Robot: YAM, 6 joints.
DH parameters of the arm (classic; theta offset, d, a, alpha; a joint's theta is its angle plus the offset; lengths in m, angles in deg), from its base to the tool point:
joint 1: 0 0.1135 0.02 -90
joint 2: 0 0 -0.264 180
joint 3: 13.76 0 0.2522 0
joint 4: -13.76 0 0.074 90
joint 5: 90 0 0 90
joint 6: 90 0.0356 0 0
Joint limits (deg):
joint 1: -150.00..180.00
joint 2: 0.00..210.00
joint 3: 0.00..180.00
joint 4: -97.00..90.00
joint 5: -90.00..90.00
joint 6: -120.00..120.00
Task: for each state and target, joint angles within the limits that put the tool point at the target. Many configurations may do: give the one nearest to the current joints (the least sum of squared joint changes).
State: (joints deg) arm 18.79 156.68 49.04 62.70 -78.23 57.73
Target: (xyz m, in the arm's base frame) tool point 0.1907 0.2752 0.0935
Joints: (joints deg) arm 49.22 121.23 40.66 70.31 -83.51 57.73
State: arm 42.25 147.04 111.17 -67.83 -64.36 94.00
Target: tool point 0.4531 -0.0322 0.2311
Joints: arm -8.09 129.97 117.20 -69.95 -63.70 94.00
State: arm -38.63 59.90 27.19 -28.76 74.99 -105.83
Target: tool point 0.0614 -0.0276 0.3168
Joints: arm 5.86 18.41 39.53 -37.66 71.31 -105.83
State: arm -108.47 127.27 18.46 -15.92 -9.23 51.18
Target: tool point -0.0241 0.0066 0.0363
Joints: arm -120.05 127.20 3.28 -25.64 42.75 51.18
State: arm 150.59 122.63 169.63 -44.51 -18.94 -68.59
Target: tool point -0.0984 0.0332 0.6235
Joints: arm 154.31 88.37 168.36 -82.96 -20.98 -68.59
